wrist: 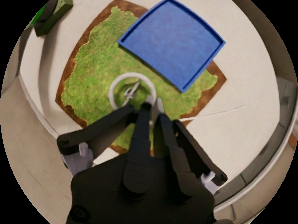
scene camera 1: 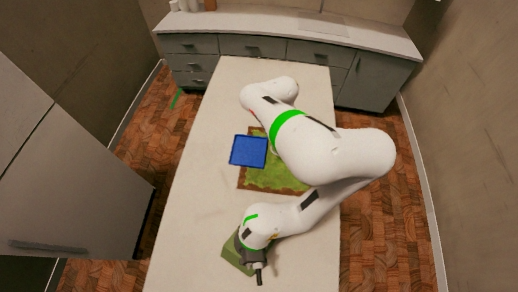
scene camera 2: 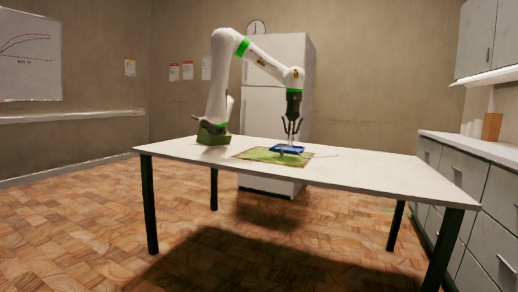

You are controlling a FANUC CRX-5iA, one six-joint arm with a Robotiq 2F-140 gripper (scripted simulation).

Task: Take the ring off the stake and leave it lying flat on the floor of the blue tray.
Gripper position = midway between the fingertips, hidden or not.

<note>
In view: my gripper (wrist: 152,103) and a blue tray (scene camera 1: 247,151).
</note>
